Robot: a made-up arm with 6 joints. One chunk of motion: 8 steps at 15 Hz.
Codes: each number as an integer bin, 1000 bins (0 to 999) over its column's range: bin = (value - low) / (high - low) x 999, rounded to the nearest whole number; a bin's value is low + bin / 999 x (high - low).
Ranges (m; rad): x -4..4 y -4..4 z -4..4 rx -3.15..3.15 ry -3.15..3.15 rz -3.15..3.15
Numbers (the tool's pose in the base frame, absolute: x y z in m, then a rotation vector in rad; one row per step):
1: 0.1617 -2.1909 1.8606 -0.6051 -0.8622 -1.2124
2: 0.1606 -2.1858 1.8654 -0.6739 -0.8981 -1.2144
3: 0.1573 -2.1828 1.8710 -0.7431 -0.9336 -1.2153
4: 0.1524 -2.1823 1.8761 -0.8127 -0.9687 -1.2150
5: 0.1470 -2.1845 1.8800 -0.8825 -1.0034 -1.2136
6: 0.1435 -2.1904 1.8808 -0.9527 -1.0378 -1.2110
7: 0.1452 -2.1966 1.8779 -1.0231 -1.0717 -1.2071
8: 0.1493 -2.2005 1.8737 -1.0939 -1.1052 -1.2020
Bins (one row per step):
1: 520 226 732 404 363 307
2: 520 227 732 393 357 307
3: 519 227 733 382 351 307
4: 519 227 734 371 346 307
5: 518 227 734 360 340 307
6: 517 226 734 348 335 307
7: 518 225 734 337 330 308
8: 518 225 733 326 324 309

